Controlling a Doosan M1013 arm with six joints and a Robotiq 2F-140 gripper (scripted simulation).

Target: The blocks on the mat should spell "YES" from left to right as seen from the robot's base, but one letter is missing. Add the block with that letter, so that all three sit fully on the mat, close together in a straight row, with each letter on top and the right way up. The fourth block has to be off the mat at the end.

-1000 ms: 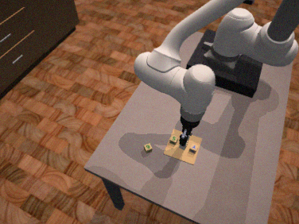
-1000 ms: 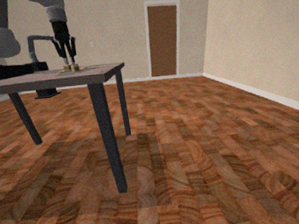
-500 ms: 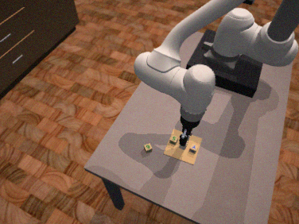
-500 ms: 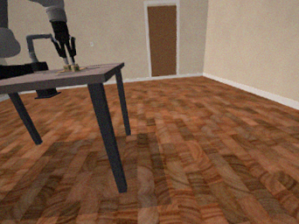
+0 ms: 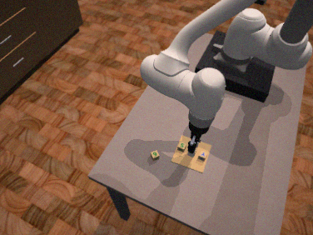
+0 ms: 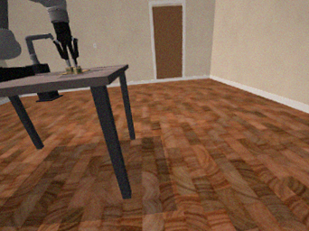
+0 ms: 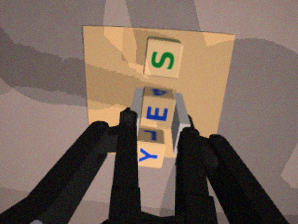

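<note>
Right now my hand is 4 cm above the tan mat.
</note>
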